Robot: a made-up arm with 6 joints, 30 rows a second.
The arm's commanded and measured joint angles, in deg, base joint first. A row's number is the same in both.
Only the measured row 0 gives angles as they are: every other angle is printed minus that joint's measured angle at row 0.
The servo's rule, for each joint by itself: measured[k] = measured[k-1] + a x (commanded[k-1-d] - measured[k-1]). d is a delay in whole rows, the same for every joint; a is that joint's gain. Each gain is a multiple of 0.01, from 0.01 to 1. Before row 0 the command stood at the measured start. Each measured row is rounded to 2 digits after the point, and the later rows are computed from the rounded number. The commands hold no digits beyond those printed.
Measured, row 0: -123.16 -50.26 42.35 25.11 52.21 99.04
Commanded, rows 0 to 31: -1.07 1.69 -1.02 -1.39 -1.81 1.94; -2.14 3.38 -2.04 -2.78 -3.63 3.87; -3.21 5.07 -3.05 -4.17 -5.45 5.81; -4.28 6.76 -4.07 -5.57 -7.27 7.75; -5.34 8.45 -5.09 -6.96 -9.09 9.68; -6.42 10.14 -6.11 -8.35 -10.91 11.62; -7.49 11.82 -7.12 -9.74 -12.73 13.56; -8.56 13.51 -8.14 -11.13 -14.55 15.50; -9.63 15.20 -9.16 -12.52 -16.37 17.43; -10.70 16.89 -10.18 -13.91 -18.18 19.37; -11.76 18.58 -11.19 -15.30 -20.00 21.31; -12.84 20.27 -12.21 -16.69 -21.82 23.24; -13.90 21.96 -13.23 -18.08 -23.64 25.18; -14.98 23.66 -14.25 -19.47 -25.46 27.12; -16.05 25.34 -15.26 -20.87 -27.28 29.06; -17.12 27.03 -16.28 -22.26 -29.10 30.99; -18.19 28.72 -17.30 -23.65 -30.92 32.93; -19.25 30.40 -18.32 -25.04 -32.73 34.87; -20.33 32.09 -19.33 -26.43 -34.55 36.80; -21.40 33.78 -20.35 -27.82 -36.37 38.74; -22.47 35.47 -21.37 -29.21 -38.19 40.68; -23.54 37.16 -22.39 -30.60 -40.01 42.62; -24.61 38.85 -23.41 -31.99 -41.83 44.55; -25.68 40.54 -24.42 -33.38 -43.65 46.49; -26.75 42.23 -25.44 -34.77 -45.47 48.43; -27.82 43.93 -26.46 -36.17 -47.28 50.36; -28.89 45.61 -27.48 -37.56 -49.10 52.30; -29.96 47.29 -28.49 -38.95 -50.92 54.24; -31.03 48.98 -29.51 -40.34 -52.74 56.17; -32.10 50.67 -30.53 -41.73 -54.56 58.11; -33.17 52.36 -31.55 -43.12 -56.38 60.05; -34.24 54.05 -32.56 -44.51 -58.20 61.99
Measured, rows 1 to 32: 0.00 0.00 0.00 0.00 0.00 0.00; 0.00 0.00 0.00 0.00 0.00 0.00; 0.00 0.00 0.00 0.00 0.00 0.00; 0.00 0.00 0.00 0.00 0.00 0.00; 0.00 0.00 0.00 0.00 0.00 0.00; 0.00 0.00 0.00 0.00 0.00 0.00; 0.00 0.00 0.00 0.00 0.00 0.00; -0.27 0.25 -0.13 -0.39 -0.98 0.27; -0.74 0.72 -0.38 -1.06 -2.41 0.77; -1.36 1.37 -0.73 -1.93 -4.05 1.48; -2.09 2.18 -1.16 -2.95 -5.79 2.36; -2.90 3.12 -1.67 -4.07 -7.57 3.38; -3.78 4.17 -2.25 -5.27 -9.37 4.53; -4.71 5.32 -2.88 -6.52 -11.18 5.79; -5.67 6.55 -3.56 -7.81 -13.00 7.15; -6.66 7.85 -4.29 -9.13 -14.82 8.59; -7.67 9.21 -5.06 -10.47 -16.63 10.10; -8.69 10.62 -5.86 -11.82 -18.45 11.67; -9.73 12.07 -6.69 -13.18 -20.27 13.29; -10.77 13.55 -7.54 -14.55 -22.09 14.95; -11.82 15.07 -8.41 -15.93 -23.91 16.65; -12.88 16.61 -9.30 -17.31 -25.73 18.39; -13.94 18.17 -10.21 -18.70 -27.55 20.15; -15.00 19.75 -11.13 -20.09 -29.37 21.94; -16.06 21.35 -12.06 -21.48 -31.18 23.75; -17.13 22.96 -13.01 -22.87 -33.00 25.58; -18.20 24.58 -13.96 -24.26 -34.82 27.42; -19.27 26.21 -14.92 -25.65 -36.64 29.28; -20.34 27.85 -15.89 -27.04 -38.46 31.15; -21.41 29.50 -16.87 -28.43 -40.28 33.03; -22.48 31.16 -17.85 -29.82 -42.10 34.91; -23.55 32.82 -18.84 -31.21 -43.92 36.80
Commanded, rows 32 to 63: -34.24 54.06 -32.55 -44.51 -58.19 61.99; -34.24 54.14 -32.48 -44.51 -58.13 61.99; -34.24 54.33 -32.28 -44.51 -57.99 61.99; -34.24 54.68 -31.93 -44.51 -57.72 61.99; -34.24 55.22 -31.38 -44.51 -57.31 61.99; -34.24 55.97 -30.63 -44.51 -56.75 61.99; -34.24 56.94 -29.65 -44.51 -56.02 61.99; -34.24 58.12 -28.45 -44.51 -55.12 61.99; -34.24 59.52 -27.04 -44.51 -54.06 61.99; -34.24 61.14 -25.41 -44.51 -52.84 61.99; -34.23 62.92 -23.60 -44.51 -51.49 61.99; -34.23 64.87 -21.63 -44.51 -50.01 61.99; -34.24 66.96 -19.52 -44.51 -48.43 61.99; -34.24 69.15 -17.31 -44.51 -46.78 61.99; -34.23 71.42 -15.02 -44.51 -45.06 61.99; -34.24 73.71 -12.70 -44.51 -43.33 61.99; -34.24 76.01 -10.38 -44.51 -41.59 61.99; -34.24 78.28 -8.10 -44.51 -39.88 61.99; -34.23 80.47 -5.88 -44.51 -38.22 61.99; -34.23 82.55 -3.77 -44.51 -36.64 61.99; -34.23 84.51 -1.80 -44.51 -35.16 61.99; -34.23 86.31 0.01 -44.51 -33.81 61.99; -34.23 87.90 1.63 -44.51 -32.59 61.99; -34.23 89.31 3.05 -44.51 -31.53 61.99; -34.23 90.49 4.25 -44.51 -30.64 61.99; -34.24 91.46 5.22 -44.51 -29.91 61.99; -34.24 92.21 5.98 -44.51 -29.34 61.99; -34.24 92.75 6.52 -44.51 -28.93 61.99; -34.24 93.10 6.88 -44.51 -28.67 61.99; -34.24 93.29 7.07 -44.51 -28.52 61.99; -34.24 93.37 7.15 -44.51 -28.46 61.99; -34.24 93.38 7.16 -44.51 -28.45 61.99
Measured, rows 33 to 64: -24.62 34.49 -19.83 -32.60 -45.73 38.70; -25.69 36.16 -20.82 -33.99 -47.55 40.60; -26.76 37.83 -21.82 -35.38 -49.37 42.51; -27.83 39.50 -22.82 -36.77 -51.19 44.42; -28.90 41.18 -23.82 -38.16 -53.01 46.34; -29.97 42.86 -24.82 -39.55 -54.83 48.26; -31.04 44.54 -25.83 -40.94 -56.65 50.18; -31.84 45.97 -26.70 -41.94 -57.48 51.83; -32.44 47.20 -27.45 -42.66 -57.83 53.25; -32.89 48.27 -28.08 -43.18 -57.92 54.47; -33.23 49.23 -28.58 -43.55 -57.81 55.52; -33.48 50.13 -28.94 -43.82 -57.54 56.43; -33.67 51.01 -29.16 -44.01 -57.11 57.21; -33.81 51.90 -29.22 -44.15 -56.52 57.88; -33.92 52.83 -29.12 -44.25 -55.76 58.46; -34.00 53.83 -28.85 -44.32 -54.84 58.95; -34.06 54.93 -28.40 -44.37 -53.76 59.38; -34.10 56.13 -27.78 -44.41 -52.53 59.75; -34.13 57.44 -26.98 -44.44 -51.17 60.06; -34.16 58.87 -26.01 -44.46 -49.69 60.33; -34.18 60.41 -24.88 -44.47 -48.12 60.56; -34.19 62.06 -23.60 -44.48 -46.47 60.76; -34.20 63.81 -22.18 -44.49 -44.77 60.93; -34.21 65.64 -20.65 -44.50 -43.05 61.08; -34.22 67.54 -19.02 -44.50 -41.34 61.21; -34.22 69.48 -17.31 -44.50 -39.66 61.32; -34.22 71.44 -15.55 -44.50 -38.03 61.41; -34.22 73.40 -13.76 -44.50 -36.48 61.49; -34.22 75.34 -11.97 -44.50 -35.04 61.56; -34.22 77.22 -10.20 -44.50 -33.72 61.62; -34.22 79.03 -8.48 -44.50 -32.54 61.67; -34.22 80.75 -6.83 -44.50 -31.51 61.71
